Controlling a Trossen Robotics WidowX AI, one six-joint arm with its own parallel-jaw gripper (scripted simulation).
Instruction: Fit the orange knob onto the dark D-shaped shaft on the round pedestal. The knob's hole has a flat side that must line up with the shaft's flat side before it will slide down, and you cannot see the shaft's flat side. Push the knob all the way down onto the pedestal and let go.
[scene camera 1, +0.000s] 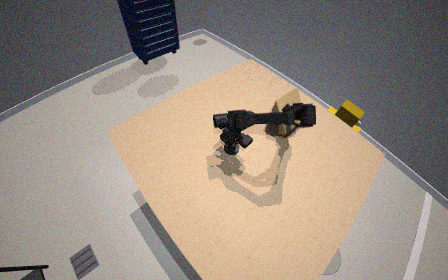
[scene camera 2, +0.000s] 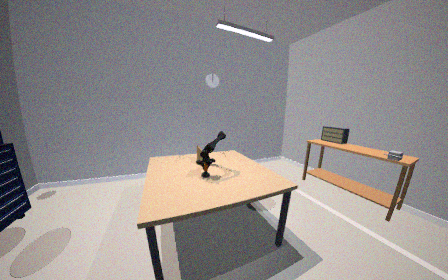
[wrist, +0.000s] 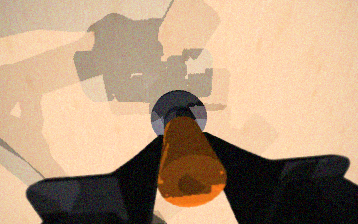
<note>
My gripper (wrist: 183, 137) carries an orange knob (wrist: 190, 174). Also in view: a pedestal (wrist: 175, 103).
</note>
